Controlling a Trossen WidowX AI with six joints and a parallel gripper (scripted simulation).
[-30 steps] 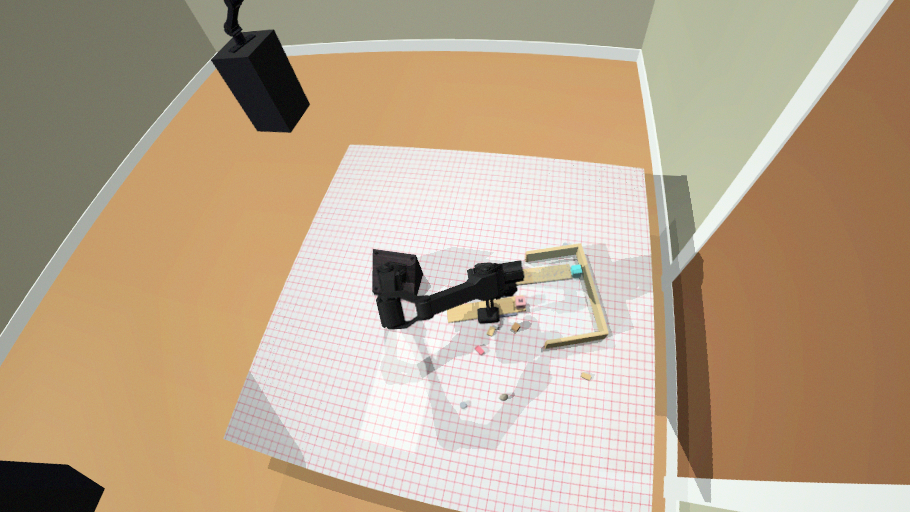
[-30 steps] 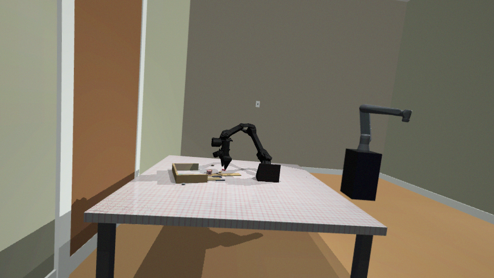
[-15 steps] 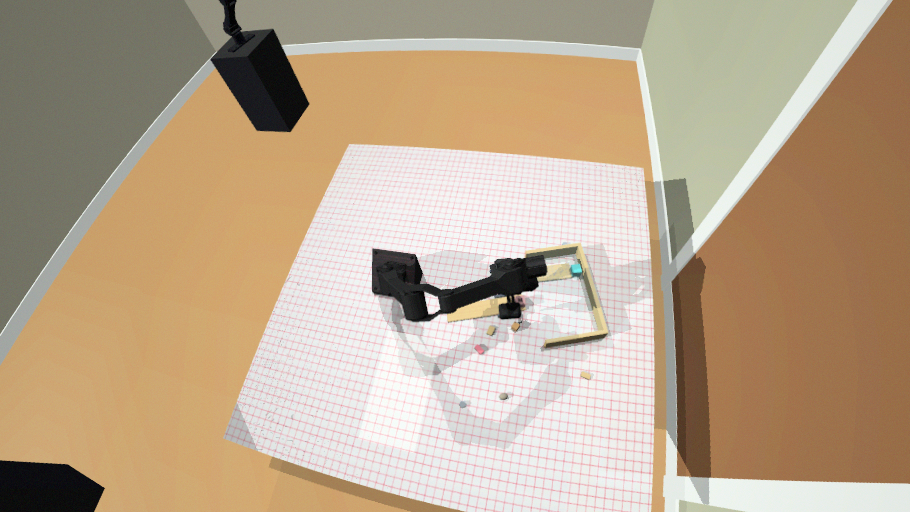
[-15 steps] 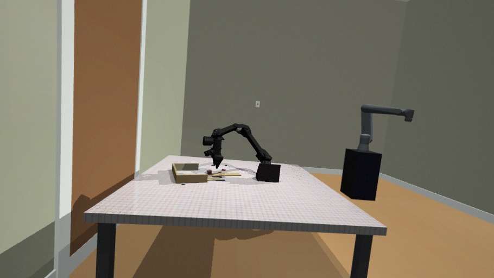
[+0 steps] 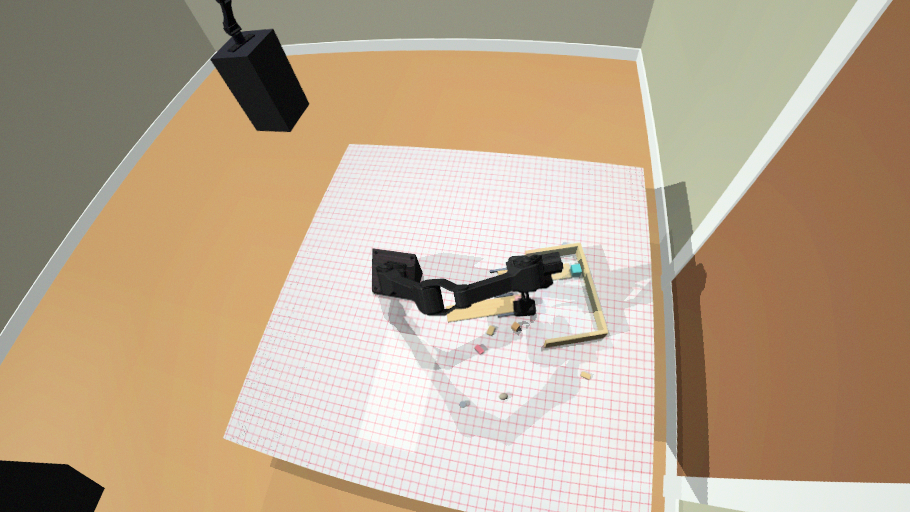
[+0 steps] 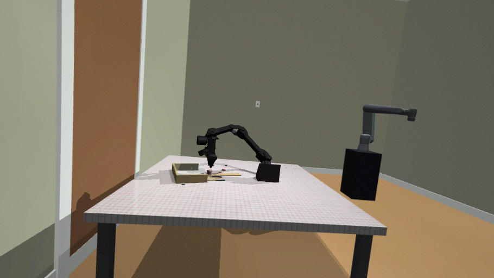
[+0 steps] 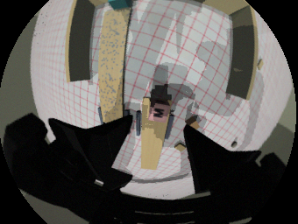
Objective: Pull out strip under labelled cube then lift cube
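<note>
My gripper tip is now 4 cm above the pink labelled cube. Also, from my gripper tip: tan strip 10 cm behind, 6 cm below, 4 cm to the right.
</note>
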